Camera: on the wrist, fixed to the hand. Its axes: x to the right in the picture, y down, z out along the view.
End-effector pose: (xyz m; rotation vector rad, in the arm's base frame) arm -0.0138 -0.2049 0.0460 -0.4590 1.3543 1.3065
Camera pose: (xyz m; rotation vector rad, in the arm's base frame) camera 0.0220 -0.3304 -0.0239 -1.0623 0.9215 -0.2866
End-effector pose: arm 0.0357 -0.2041 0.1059 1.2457 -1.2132 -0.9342
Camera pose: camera 0.1546 -0.1977 0.0179 2.5925 -0.0209 -1.5324
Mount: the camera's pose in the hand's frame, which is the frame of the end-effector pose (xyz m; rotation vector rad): -0.0001 -0.0983 -0.1107 0.4059 0.2264 -1.5442
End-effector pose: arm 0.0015 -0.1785 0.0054 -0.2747 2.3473 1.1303
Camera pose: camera -0.0001 -0.3263 -0.0029 -1.6813 1.5984 -0.1451
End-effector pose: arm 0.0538 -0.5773 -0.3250 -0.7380 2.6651 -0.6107
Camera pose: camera 0.0506 -0.6185 -0.1828 2.2959 -1.3174 1.3367
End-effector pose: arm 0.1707 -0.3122 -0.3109 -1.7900 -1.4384 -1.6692
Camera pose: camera 0.0286 -0.3530 -0.3189 -0.0029 2.5166 1.3882
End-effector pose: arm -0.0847 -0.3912 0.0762 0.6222 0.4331 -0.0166
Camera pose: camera -0.1418 -0.4085 -0.0593 0.5506 1.0577 -1.5440
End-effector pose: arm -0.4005 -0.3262 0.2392 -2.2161 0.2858 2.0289
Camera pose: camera -0.2712 -0.2544 0.2459 -1.4413 -0.7167 0.7566
